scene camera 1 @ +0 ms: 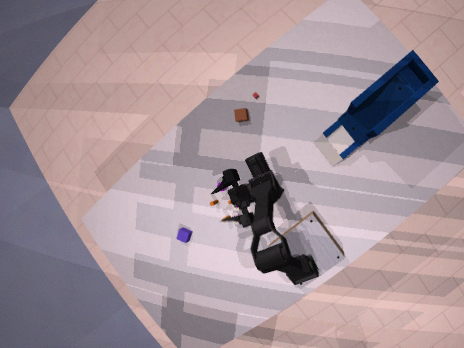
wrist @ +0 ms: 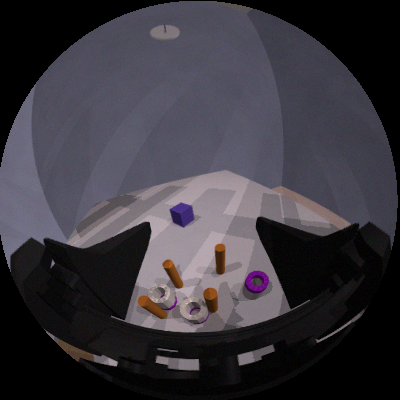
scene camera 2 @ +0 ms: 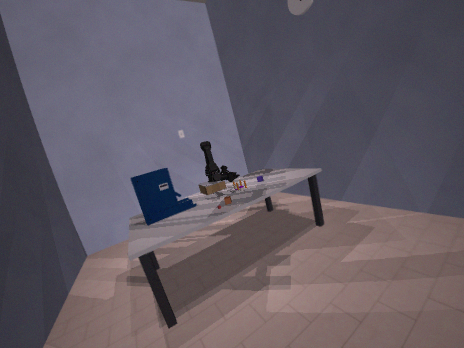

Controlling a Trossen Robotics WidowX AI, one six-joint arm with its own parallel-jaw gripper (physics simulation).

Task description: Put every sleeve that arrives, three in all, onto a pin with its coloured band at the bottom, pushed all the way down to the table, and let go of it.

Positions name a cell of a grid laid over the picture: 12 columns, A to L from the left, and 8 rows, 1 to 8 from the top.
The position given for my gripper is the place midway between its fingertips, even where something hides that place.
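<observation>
My gripper (scene camera 1: F5) open, nothing in its grasp. Gripper (wrist: G5) in sight as well.
</observation>
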